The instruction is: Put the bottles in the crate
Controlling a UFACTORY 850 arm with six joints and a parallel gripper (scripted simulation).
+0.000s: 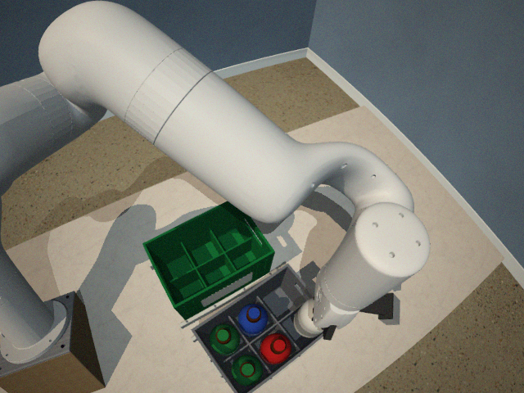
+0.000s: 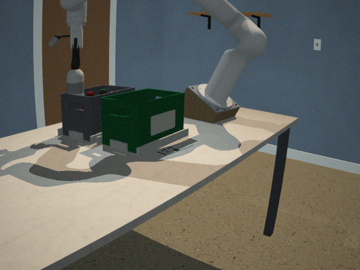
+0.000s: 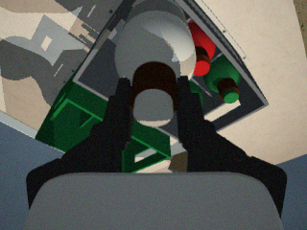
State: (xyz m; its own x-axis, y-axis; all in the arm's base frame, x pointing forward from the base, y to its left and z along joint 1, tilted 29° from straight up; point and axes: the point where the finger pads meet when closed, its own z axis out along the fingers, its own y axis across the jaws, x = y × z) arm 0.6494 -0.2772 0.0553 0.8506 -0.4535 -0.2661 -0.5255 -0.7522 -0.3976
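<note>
Right now the whitish bottle is 70 mm below my hand. Round my hand: grey crate (100 mm behind, 20 mm to the left, 220 mm below); then red bottle (80 mm behind, 20 mm to the right, 210 mm below); then blue bottle (100 mm behind, 70 mm to the left, 210 mm below).
</note>
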